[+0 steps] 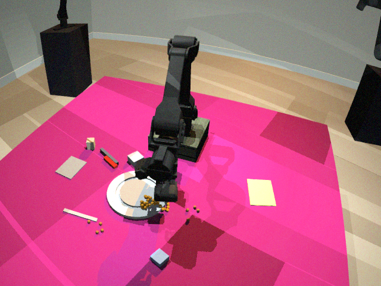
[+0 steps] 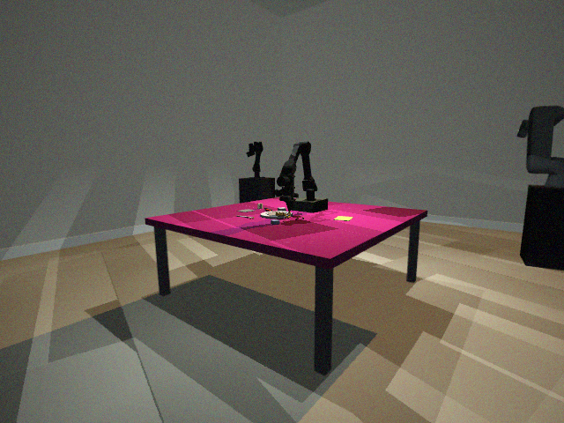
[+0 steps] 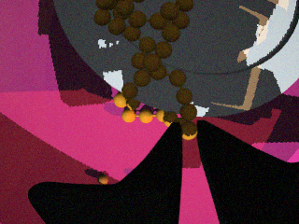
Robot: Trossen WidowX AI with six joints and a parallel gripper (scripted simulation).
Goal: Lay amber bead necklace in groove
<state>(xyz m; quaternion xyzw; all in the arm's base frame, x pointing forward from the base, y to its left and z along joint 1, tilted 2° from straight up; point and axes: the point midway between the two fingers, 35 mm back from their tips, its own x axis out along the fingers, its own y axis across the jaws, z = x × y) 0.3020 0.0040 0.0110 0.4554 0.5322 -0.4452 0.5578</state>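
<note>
Right now my gripper tip is 10 cm to the left of the round bead board, 3 cm above it and 1 cm past it. Also, from my gripper tip: white block (16 cm behind, 15 cm to the right, 2 cm below); blue block (21 cm ahead, 3 cm to the left, 3 cm below); white strip (25 cm to the right, 13 cm ahead, 3 cm below).
</note>
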